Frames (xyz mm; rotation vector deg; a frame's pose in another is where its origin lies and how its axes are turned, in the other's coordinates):
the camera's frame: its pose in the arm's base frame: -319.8 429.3 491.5 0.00 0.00 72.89
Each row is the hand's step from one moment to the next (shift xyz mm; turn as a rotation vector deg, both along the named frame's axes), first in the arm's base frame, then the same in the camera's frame.
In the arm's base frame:
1: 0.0 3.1 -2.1 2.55 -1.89 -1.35
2: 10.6 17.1 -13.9 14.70 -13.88 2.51
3: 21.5 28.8 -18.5 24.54 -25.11 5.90
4: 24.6 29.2 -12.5 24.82 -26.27 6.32
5: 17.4 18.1 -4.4 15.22 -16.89 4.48
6: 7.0 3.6 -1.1 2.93 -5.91 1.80
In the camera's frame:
1: 3.0 0.9 -2.1 -1.06 -2.99 -1.35
2: 19.5 -5.1 -13.9 -8.94 -18.13 2.51
3: 33.9 -12.1 -18.5 -16.78 -30.84 5.90
4: 35.1 -14.9 -12.5 -17.81 -31.45 6.32
5: 22.4 -11.3 -4.4 -11.66 -19.52 4.48
6: 5.5 -5.6 -1.1 -4.79 -4.54 1.80

